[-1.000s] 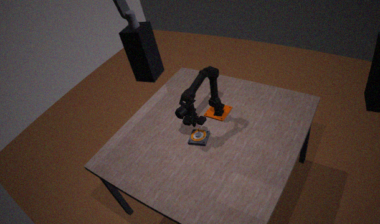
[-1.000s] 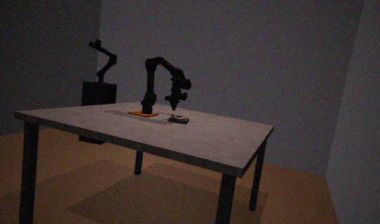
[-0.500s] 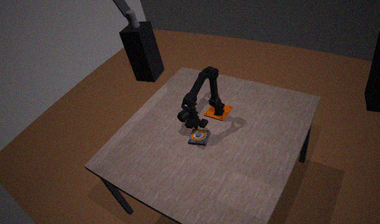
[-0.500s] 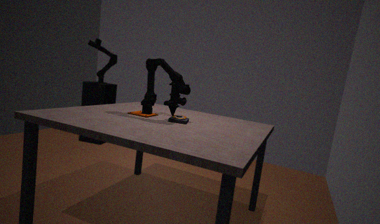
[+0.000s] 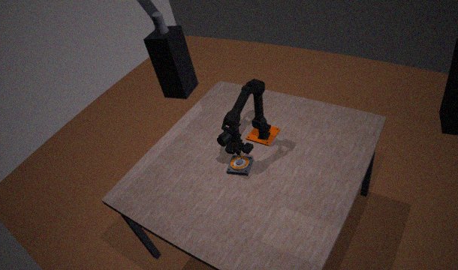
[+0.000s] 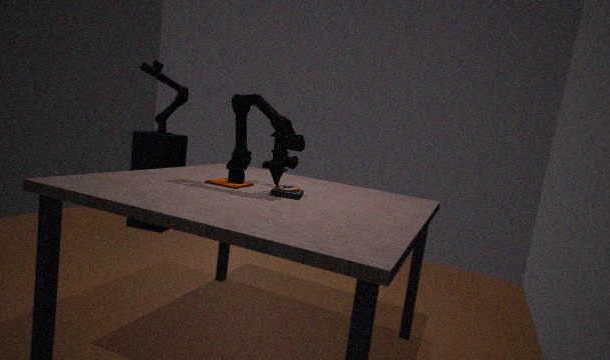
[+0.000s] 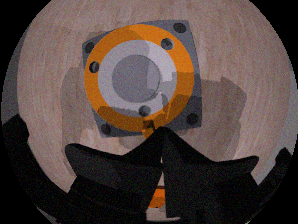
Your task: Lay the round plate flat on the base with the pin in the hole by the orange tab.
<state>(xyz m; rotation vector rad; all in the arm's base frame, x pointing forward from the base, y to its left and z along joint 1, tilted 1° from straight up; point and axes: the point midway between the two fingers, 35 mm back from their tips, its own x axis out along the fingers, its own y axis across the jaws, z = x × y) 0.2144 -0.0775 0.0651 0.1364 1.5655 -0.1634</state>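
The round plate is 20 mm to the left of my gripper tip, 20 mm ahead of it and 10 mm below it. Also, from my gripper tip: grey base 50 mm ahead, 20 mm to the left, 20 mm below.
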